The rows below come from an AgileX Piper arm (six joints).
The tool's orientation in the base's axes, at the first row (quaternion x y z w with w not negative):
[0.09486, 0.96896, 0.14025, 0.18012]
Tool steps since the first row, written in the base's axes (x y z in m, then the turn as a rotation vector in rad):
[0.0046, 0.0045, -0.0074, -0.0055, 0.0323, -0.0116]
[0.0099, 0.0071, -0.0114, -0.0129, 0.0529, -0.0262]
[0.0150, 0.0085, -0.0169, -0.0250, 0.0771, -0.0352]
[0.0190, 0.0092, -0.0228, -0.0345, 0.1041, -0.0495]
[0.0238, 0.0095, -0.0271, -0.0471, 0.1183, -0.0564]
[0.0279, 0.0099, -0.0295, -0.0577, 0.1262, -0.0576]
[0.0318, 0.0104, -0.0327, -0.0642, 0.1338, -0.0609]
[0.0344, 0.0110, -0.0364, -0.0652, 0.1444, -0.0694]
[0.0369, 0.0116, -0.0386, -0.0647, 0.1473, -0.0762]
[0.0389, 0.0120, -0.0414, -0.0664, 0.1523, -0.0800]
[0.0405, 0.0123, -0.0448, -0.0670, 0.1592, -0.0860]
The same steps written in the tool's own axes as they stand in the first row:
[-0.0008, 0.0026, 0.0094, 0.0164, 0.0262, 0.0160]
[-0.0037, 0.0045, 0.0156, 0.0327, 0.0401, 0.0312]
[-0.0063, 0.0048, 0.0228, 0.0523, 0.0586, 0.0405]
[-0.0079, 0.0042, 0.0297, 0.0720, 0.0784, 0.0561]
[-0.0109, 0.0038, 0.0355, 0.0891, 0.0880, 0.0609]
[-0.0138, 0.0040, 0.0393, 0.1011, 0.0936, 0.0599]
[-0.0162, 0.0040, 0.0437, 0.1099, 0.0989, 0.0622]
[-0.0172, 0.0038, 0.0481, 0.1160, 0.1062, 0.0720]
[-0.0187, 0.0040, 0.0512, 0.1184, 0.1069, 0.0790]
[-0.0195, 0.0038, 0.0545, 0.1224, 0.1102, 0.0829]
[-0.0198, 0.0033, 0.0583, 0.1265, 0.1148, 0.0897]

